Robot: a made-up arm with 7 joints. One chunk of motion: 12 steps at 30 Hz.
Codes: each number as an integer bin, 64 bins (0 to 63) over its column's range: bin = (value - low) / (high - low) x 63, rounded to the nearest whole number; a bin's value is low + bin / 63 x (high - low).
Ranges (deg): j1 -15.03..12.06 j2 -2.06..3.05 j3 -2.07..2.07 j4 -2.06..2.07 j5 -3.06..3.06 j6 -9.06..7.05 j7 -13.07..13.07
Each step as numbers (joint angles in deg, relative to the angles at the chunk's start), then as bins.
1 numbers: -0.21 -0.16 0.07 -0.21 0.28 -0.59 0.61
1 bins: 34 23 33 28 34 33 33
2 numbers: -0.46 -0.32 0.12 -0.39 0.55 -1.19 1.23
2 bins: 34 21 33 25 37 31 34
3 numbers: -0.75 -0.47 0.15 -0.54 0.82 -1.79 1.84
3 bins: 33 20 34 23 40 28 36
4 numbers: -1.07 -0.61 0.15 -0.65 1.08 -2.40 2.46
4 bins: 32 18 34 22 43 26 37
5 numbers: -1.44 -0.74 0.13 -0.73 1.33 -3.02 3.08
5 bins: 32 16 33 20 45 24 39
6 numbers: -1.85 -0.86 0.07 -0.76 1.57 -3.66 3.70
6 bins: 31 15 33 20 48 21 40
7 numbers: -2.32 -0.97 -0.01 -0.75 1.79 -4.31 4.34
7 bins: 30 13 31 20 50 19 42
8 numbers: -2.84 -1.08 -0.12 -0.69 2.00 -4.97 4.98
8 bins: 28 12 30 21 52 16 44
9 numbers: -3.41 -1.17 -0.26 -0.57 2.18 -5.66 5.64
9 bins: 27 11 28 23 54 13 45
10 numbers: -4.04 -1.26 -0.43 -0.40 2.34 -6.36 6.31
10 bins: 26 10 25 25 56 11 47
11 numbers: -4.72 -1.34 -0.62 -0.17 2.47 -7.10 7.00
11 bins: 24 9 22 29 57 8 48
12 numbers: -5.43 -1.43 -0.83 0.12 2.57 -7.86 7.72
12 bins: 22 8 19 33 58 5 50
